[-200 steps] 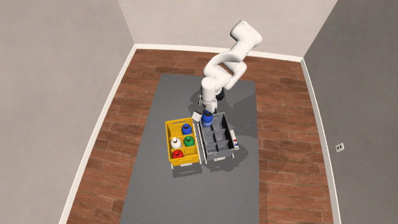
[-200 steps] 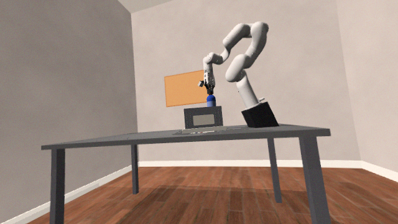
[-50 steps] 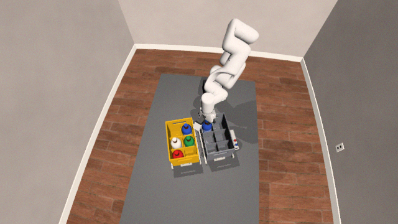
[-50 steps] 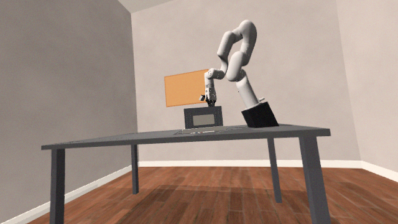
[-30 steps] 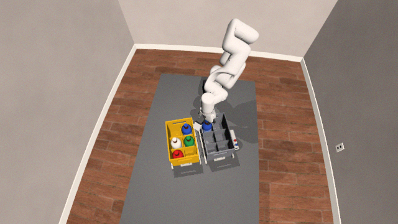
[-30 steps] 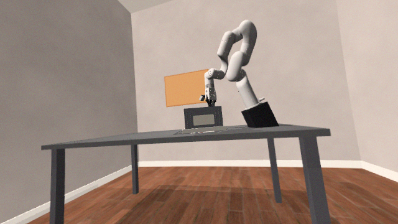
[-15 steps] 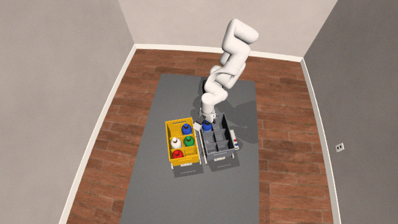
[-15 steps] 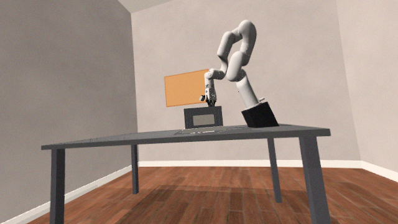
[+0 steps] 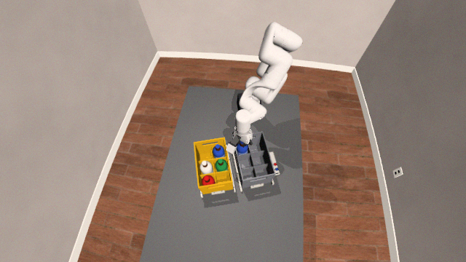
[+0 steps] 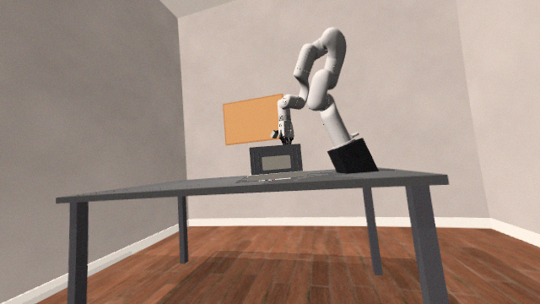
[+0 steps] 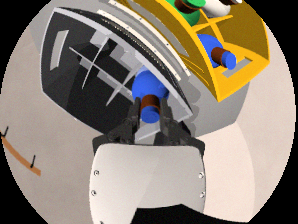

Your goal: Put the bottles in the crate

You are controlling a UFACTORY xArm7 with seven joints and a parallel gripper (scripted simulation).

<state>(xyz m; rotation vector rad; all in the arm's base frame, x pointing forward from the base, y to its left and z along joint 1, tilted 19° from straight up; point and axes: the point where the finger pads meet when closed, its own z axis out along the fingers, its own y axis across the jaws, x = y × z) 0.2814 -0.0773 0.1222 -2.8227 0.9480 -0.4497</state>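
My hand is 90 mm above the grey crate, 80 mm short of it and 60 mm to the right of it. From my hand the other things lie so: yellow crate (170 mm to the right, 110 mm ahead, 90 mm below); white bottle (220 mm to the right, 110 mm ahead, 90 mm below); green bottle (130 mm to the right, 100 mm ahead, 90 mm below).
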